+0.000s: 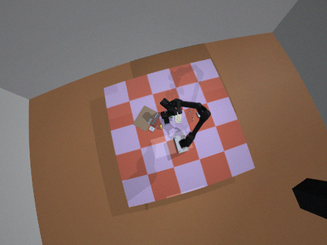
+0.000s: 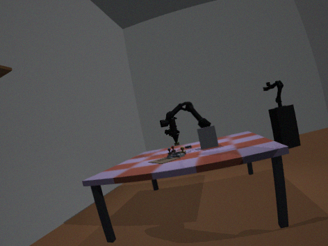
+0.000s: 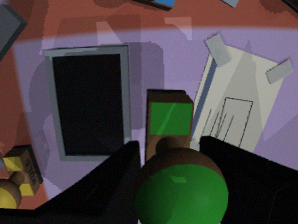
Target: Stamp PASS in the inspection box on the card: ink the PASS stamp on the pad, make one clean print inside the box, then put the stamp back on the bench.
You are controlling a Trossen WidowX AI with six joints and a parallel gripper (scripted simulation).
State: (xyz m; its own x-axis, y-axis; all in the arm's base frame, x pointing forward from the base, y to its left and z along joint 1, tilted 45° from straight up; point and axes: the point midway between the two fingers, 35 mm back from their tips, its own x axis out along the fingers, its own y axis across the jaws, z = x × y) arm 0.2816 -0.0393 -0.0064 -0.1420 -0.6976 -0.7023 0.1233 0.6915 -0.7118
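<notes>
The dark ink pad is 5 cm to the left of my gripper tip and 9 cm below it. Round my gripper tip: cream card: 3 cm behind, 6 cm to the right, 10 cm below; green-topped stamp: right at my gripper tip; blue-topped stamp: 8 cm ahead, 1 cm to the right, 8 cm below.
</notes>
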